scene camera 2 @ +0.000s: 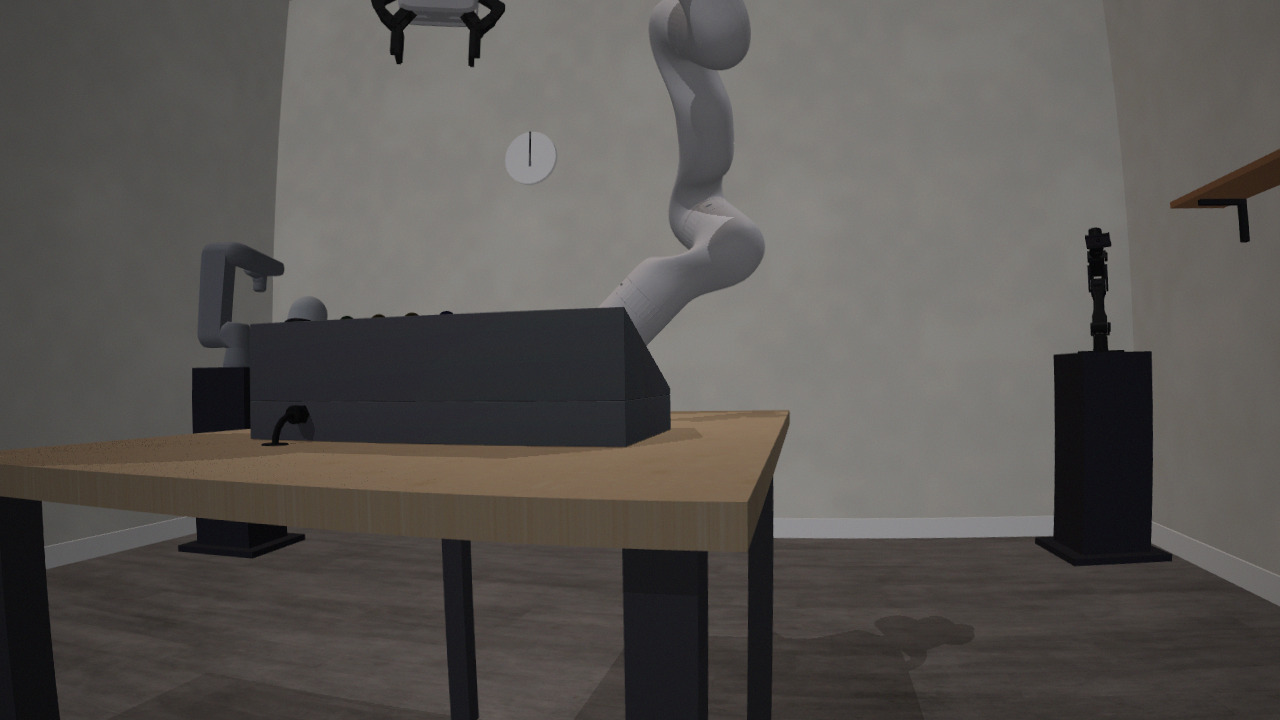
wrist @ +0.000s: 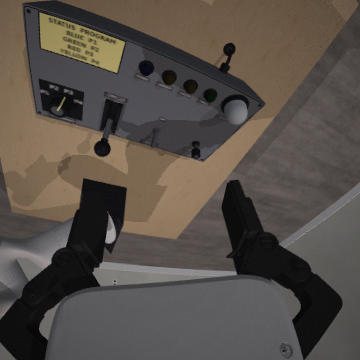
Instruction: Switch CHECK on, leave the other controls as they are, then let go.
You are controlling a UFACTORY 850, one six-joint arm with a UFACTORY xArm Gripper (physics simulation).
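A dark grey control panel stands on the table; the scene view shows its back. In the wrist view its face has a rotary selector, a lever with a black ball knob, a small grey toggle in shadow and a small dark toggle near the lower right corner. The small labels are too blurred to read, so I cannot tell which control is CHECK or how it is set. My gripper is open and empty, high above the panel and apart from every control.
A yellow status sign, a row of lamps and a white dome are on the panel. A black cable leaves its back. The wooden table carries it. A pale arm rises behind.
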